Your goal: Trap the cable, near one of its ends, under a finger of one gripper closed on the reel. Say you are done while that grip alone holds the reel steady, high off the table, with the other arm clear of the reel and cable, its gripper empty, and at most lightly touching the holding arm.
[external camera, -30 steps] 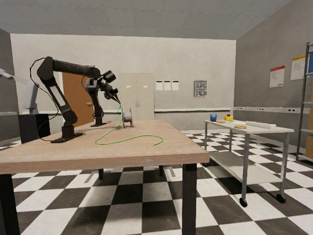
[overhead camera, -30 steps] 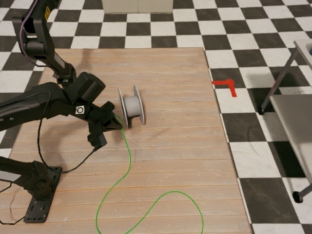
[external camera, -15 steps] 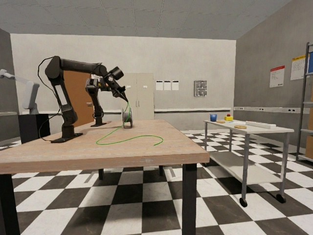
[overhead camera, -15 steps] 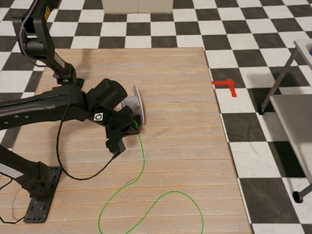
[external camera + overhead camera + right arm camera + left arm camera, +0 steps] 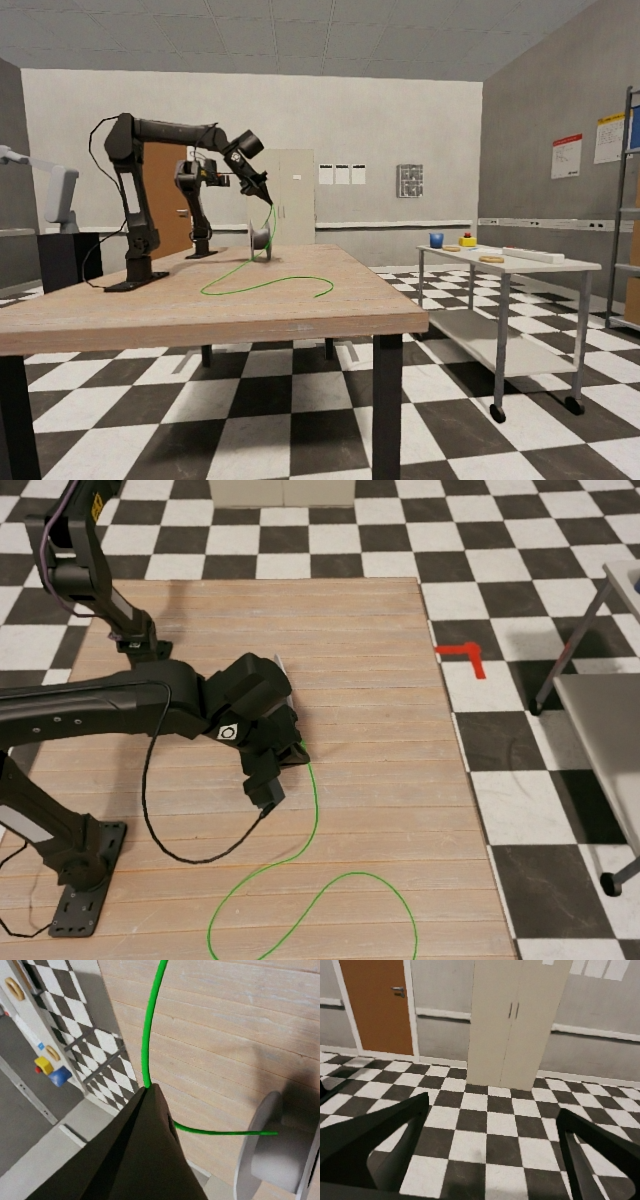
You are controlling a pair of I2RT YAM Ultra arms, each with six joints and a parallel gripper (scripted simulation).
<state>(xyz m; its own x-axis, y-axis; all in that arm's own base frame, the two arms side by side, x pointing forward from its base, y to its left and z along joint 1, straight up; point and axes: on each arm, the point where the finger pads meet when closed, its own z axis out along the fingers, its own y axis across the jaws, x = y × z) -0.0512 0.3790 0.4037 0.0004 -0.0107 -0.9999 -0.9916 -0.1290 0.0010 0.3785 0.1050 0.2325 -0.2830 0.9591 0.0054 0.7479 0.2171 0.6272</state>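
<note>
Right now the grey reel is 310 mm ahead of my left hand, 550 mm to the right of it and 310 mm below it.
</note>
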